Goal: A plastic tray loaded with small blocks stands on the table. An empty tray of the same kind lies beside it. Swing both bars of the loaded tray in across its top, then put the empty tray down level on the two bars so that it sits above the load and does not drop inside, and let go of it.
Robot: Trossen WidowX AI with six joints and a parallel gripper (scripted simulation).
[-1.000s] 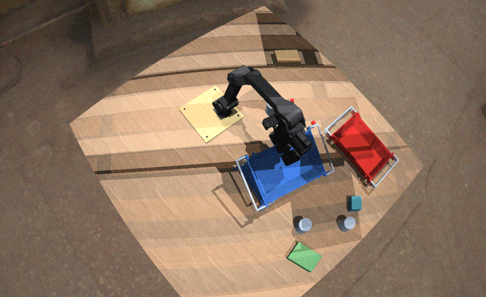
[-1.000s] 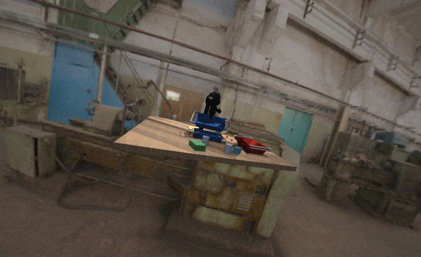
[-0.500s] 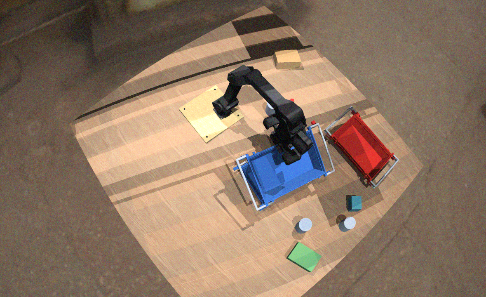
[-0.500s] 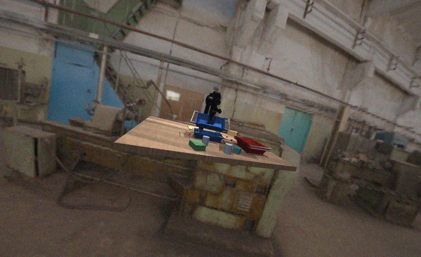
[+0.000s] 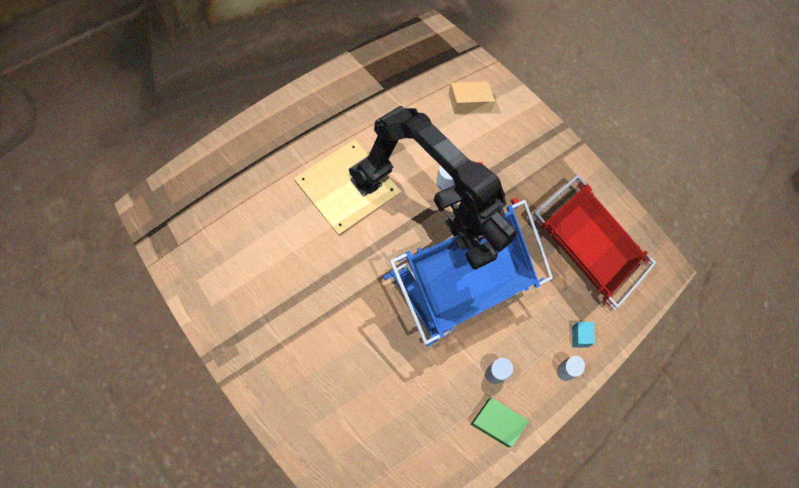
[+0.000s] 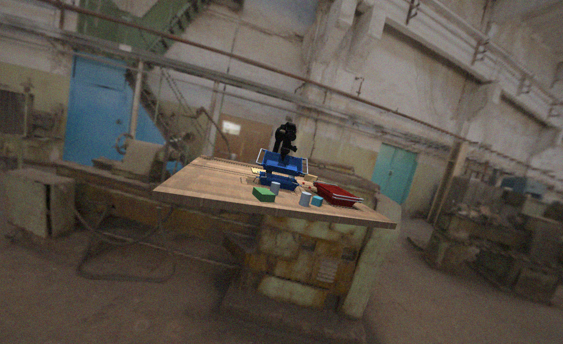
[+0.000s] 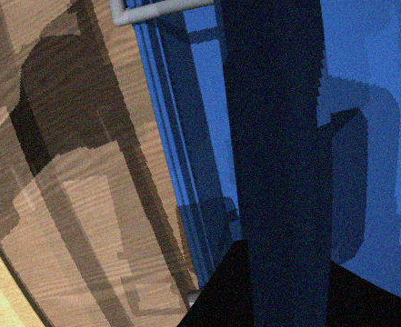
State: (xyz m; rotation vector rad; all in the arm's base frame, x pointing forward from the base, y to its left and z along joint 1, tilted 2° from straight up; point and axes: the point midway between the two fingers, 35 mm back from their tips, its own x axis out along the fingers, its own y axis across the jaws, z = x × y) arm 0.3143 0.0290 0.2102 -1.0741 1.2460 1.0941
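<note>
My gripper tip is now 8 cm short of the blue tray and 1 cm to the left of it. Also, from my gripper tip: cyan cube 37 cm ahead, 18 cm to the left, 15 cm below; green block 41 cm ahead, 14 cm to the right, 16 cm below; tan box 38 cm behind, 39 cm to the left, 15 cm below.
</note>
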